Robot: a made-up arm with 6 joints.
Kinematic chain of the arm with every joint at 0, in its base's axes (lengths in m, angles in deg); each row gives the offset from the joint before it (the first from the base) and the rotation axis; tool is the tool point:
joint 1: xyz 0 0 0.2 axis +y
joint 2: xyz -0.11 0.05 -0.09 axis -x
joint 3: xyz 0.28 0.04 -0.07 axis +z
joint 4: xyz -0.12 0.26 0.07 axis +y
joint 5: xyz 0 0 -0.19 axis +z
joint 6: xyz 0 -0.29 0.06 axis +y
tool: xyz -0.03 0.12 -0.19
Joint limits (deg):
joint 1: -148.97..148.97
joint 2: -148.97..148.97
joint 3: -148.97..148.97
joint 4: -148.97..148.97
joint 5: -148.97..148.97
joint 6: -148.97..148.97
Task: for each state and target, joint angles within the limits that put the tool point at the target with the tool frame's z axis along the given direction. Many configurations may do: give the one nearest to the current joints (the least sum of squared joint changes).
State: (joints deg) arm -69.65 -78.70 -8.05 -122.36 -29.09 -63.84
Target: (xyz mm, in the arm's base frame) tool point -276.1 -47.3 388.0 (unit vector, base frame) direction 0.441 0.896 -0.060
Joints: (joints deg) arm -121.16 -53.04 -6.49 -143.90 -37.69 -21.96
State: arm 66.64 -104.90 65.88 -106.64 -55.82 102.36
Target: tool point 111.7 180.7 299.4 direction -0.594 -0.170 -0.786
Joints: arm 69.30 -129.50 101.47 -85.00 -34.07 46.82
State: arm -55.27 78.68 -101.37 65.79 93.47 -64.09
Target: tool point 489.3 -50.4 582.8 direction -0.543 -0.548 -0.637
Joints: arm -33.73 116.49 -109.83 34.32 96.03 -113.88
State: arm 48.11 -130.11 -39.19 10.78 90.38 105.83
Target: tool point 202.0 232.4 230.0 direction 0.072 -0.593 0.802
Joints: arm 30.98 -104.46 14.31 22.27 106.49 71.66
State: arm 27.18 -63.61 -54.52 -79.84 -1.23 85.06
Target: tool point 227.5 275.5 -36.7 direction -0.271 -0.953 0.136
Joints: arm 32.98 -60.99 -111.50 -74.79 -6.11 109.48
